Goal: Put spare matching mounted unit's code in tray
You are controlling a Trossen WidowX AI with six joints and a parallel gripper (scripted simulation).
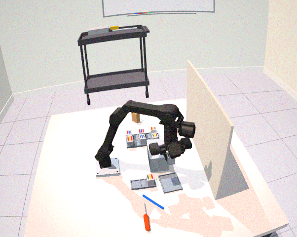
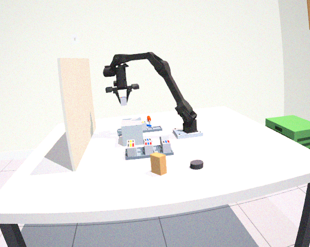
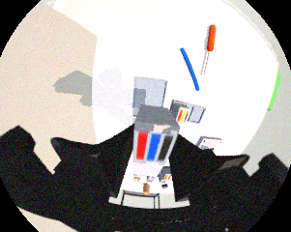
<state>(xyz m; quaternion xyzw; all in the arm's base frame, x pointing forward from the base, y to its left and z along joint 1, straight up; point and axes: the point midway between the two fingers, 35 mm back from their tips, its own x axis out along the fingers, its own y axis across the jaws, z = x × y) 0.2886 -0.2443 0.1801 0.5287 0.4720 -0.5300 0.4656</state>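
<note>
The grey tray is 16 cm below my gripper tip. The rest, counted from my gripper tip: blue stick 12 cm behind, 10 cm to the right, 16 cm below; grey box-like unit 19 cm to the left, 12 cm below; rack 13 cm behind, 4 cm to the left, 16 cm below.
</note>
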